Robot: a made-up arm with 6 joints.
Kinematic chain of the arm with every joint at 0, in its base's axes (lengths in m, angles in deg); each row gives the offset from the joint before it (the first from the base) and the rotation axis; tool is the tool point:
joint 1: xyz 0 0 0.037 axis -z
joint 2: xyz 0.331 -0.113 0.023 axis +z
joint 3: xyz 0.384 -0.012 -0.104 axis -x
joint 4: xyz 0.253 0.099 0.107 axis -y
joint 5: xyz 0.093 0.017 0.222 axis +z
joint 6: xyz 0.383 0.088 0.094 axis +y
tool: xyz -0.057 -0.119 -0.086
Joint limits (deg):
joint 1: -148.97..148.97
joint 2: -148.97..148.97
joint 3: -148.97..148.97
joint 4: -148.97..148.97
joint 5: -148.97..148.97
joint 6: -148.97..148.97
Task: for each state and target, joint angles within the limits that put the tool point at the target. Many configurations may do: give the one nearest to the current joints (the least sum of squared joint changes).
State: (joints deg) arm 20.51 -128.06 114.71 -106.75 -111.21 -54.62
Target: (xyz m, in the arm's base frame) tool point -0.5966 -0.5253 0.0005
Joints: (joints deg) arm 25.49 -148.97 143.89 -117.61 -115.61 -20.99
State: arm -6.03 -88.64 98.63 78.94 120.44 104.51
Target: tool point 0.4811 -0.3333 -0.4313
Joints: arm -2.76 -88.74 90.14 76.35 125.04 100.78
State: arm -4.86 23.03 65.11 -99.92 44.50 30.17
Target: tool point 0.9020 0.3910 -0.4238
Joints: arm -12.95 40.70 63.71 -122.17 35.17 25.49
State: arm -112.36 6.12 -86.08 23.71 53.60 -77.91
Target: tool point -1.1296 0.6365 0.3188
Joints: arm -148.33 46.74 -102.56 35.02 60.47 -64.21
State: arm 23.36 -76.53 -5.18 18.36 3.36 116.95
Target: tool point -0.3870 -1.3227 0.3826
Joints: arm 44.09 -78.47 -2.10 -11.46 4.45 123.01
